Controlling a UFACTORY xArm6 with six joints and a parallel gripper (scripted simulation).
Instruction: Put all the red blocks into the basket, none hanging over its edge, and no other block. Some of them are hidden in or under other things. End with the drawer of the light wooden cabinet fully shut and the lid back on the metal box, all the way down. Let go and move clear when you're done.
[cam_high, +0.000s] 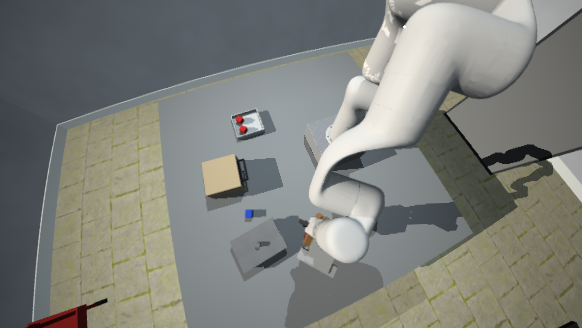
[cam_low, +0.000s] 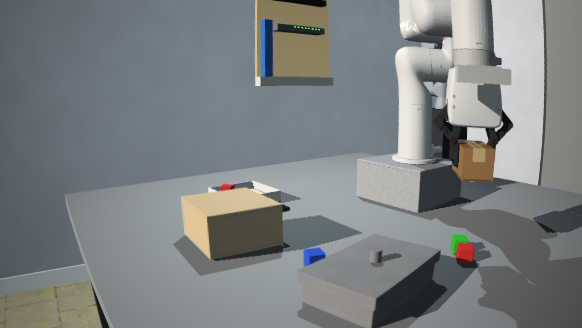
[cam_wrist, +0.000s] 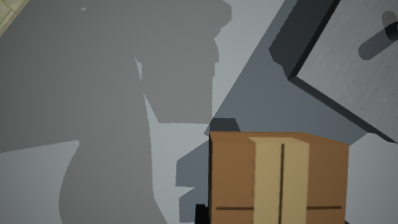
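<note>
The green block lies 17 cm below my hand, 2 cm to the right of it and 1 cm behind it. The rest, counted from my hand: blue block 25 cm ahead, 17 cm below, 11 cm to the right; knobbed lid 22 cm ahead, 14 cm below, 2 cm to the left; cardboard box right at my hand.
</note>
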